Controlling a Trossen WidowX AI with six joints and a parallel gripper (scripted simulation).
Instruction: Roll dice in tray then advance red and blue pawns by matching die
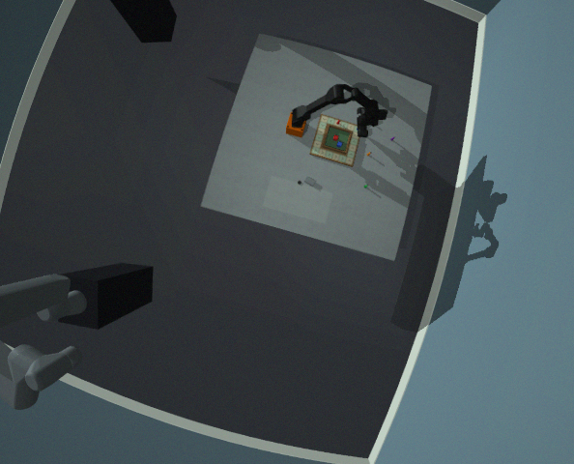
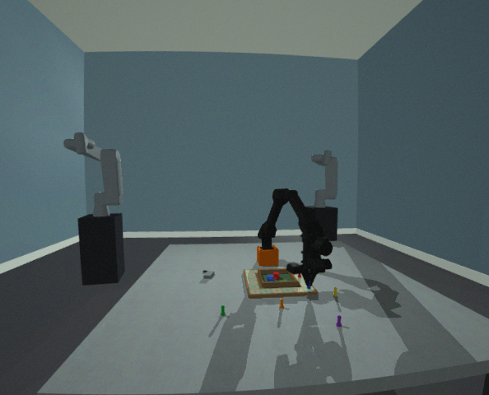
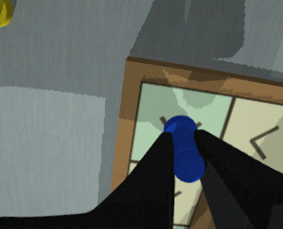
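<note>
My gripper tip is 10 mm below the blue pawn. From my gripper tip the other things lie so: green tray 140 mm behind, 90 mm to the right, 20 mm below; then yellow pawn 90 mm to the left, 60 mm ahead, 10 mm below; then red pawn 130 mm behind, 30 mm to the left.
</note>
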